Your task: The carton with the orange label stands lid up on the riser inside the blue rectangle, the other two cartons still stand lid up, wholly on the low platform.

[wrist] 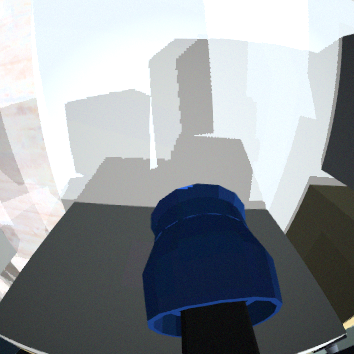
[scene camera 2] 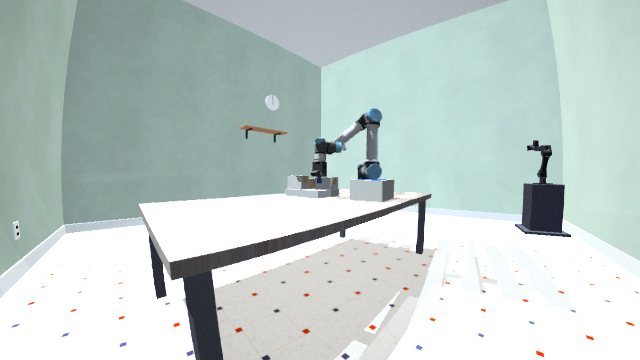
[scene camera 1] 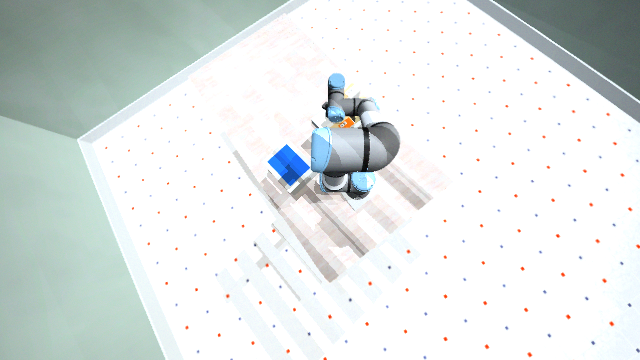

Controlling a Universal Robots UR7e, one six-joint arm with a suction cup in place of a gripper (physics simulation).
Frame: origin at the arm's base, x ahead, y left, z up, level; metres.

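Where they show: end effector, tool point: [wrist: 198,224] [scene camera 2: 319,183].
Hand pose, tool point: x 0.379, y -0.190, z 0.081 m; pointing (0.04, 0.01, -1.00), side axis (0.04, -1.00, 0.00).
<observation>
After its pixels a point has its place.
The orange-labelled carton [scene camera 1: 346,123] {x 0.288, y -0.199, z 0.123 m} shows partly beneath the arm in scene camera 1. In scene camera 2, a pale carton [scene camera 2: 295,182] {x 0.463, y -0.339, z 0.086 m} and a grey carton [scene camera 2: 326,183] {x 0.360, y -0.142, z 0.080 m} stand on the low platform [scene camera 2: 311,193] {x 0.502, y -0.168, z 0.018 m}. My suction cup [scene camera 2: 319,181] [wrist: 198,195] is low among the cartons, upright, with nothing visibly hanging from it. In the wrist view it is in front of a shadowed grey carton face [wrist: 95,260] {x 0.360, y -0.143, z 0.082 m}; contact cannot be seen. An olive-brown carton [wrist: 327,250] {x 0.339, y -0.275, z 0.077 m} is at the right. The cup is hidden in scene camera 1. The riser [scene camera 2: 367,191] {x 0.479, y 0.210, z 0.046 m} has a blue top [scene camera 1: 288,165] {x 0.350, y 0.202, z 0.110 m}.
The arm's base and large links [scene camera 1: 350,150] {x 0.053, y 0.095, z 0.640 m} [scene camera 2: 372,142] {x 0.135, y 0.116, z 0.379 m} stand beside the riser and cover part of the carton area in scene camera 1. The table [scene camera 2: 225,212] {x 1.162, y -0.104, z -0.010 m} reaches toward scene camera 2. A black arm on a dark pedestal [scene camera 2: 543,207] stands far off.
</observation>
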